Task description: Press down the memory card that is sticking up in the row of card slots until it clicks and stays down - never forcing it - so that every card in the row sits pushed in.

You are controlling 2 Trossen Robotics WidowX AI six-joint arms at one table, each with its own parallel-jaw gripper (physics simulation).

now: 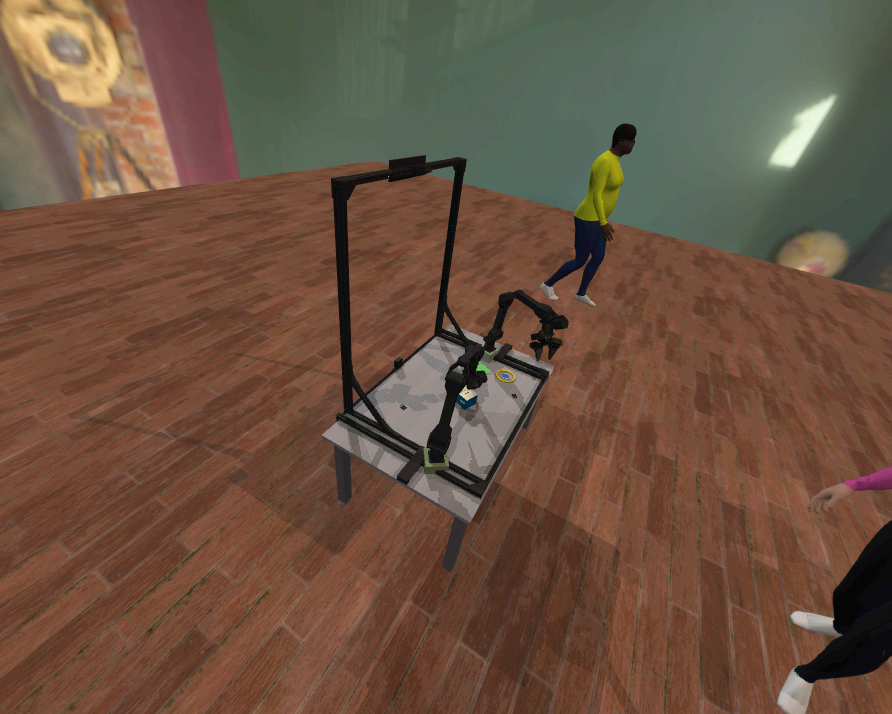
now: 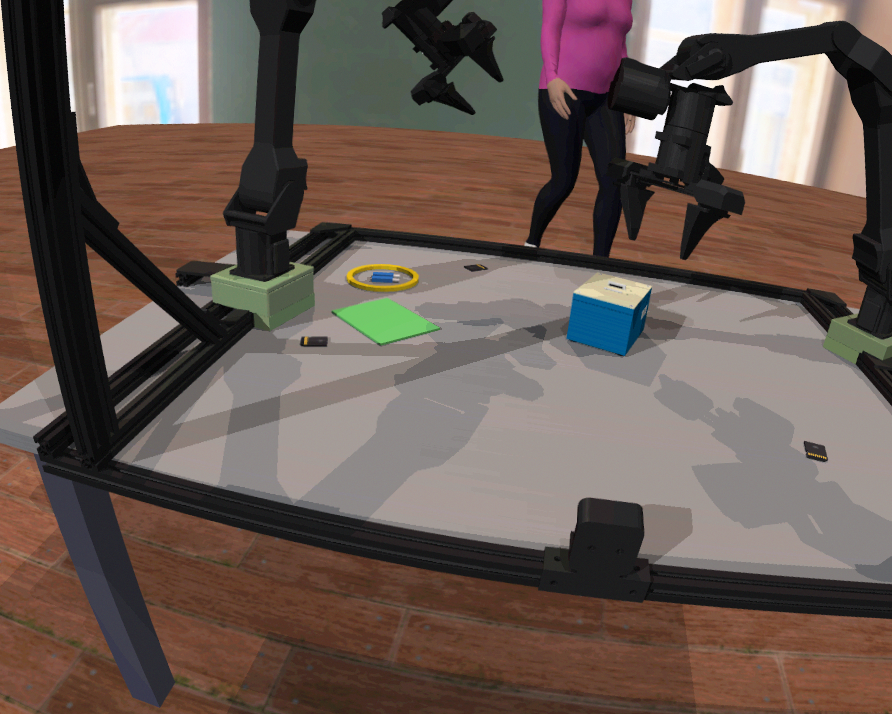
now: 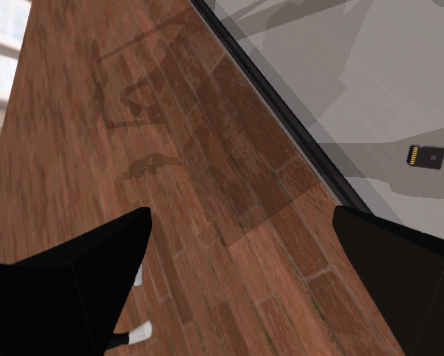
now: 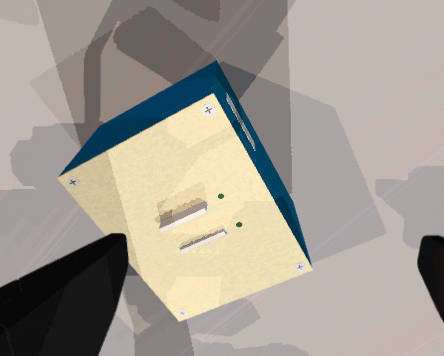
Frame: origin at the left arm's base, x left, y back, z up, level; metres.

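Seen in the pictures: left gripper, fingertip midpoint: (image 1: 543, 360) (image 2: 488, 97) (image 3: 242, 215); right gripper, fingertip midpoint: (image 2: 656, 249) (image 4: 272, 249); left arm's base at its link origin: (image 1: 488, 348) (image 2: 262, 270); right arm's base at its link origin: (image 1: 436, 456) (image 2: 872, 328).
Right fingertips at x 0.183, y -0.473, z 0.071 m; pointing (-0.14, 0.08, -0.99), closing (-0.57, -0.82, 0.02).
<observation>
Pixels of each thing's top centre, then the offset from my right fingertips to it.
- blue box at its top centre: (image 4: 193, 225) (image 2: 614, 290) (image 1: 465, 392) dx -0.013, dy +0.044, dz -0.062 m
- card at its top centre: (image 4: 201, 243) dx -0.022, dy +0.046, dz -0.059 m
- yellow ring at its top centre: (image 2: 382, 275) (image 1: 505, 375) dx +0.011, dy +0.397, dz -0.122 m
- green sheet at its top centre: (image 2: 384, 318) (image 1: 478, 369) dx -0.129, dy +0.315, dz -0.125 m
A blue box (image 1: 467, 400) (image 2: 597, 327) (image 4: 235, 165) with a cream top stands on the table. Its top has two parallel slots, each with a pale-edged card. The card farther from the printed marks (image 4: 183, 219) shows a taller grey face and looks raised; the other card (image 4: 204, 241) looks lower. Whether either is clicked in cannot be told. My right gripper (image 2: 658, 246) (image 4: 272, 249) is open and empty above the box, not touching it. My left gripper (image 1: 545, 358) (image 2: 485, 96) (image 3: 242, 215) is open and empty, high beyond the table's edge.
Loose black cards (image 2: 313, 341) (image 2: 476, 267) (image 2: 815, 451) (image 3: 427, 157) lie on the table. A yellow ring (image 2: 382, 288) surrounds small blue parts (image 2: 384, 277). A green sheet (image 2: 385, 320) lies nearby. A black block (image 2: 608, 536) stands on the frame rail. A tall black frame (image 1: 342, 297) rises from the table.
</observation>
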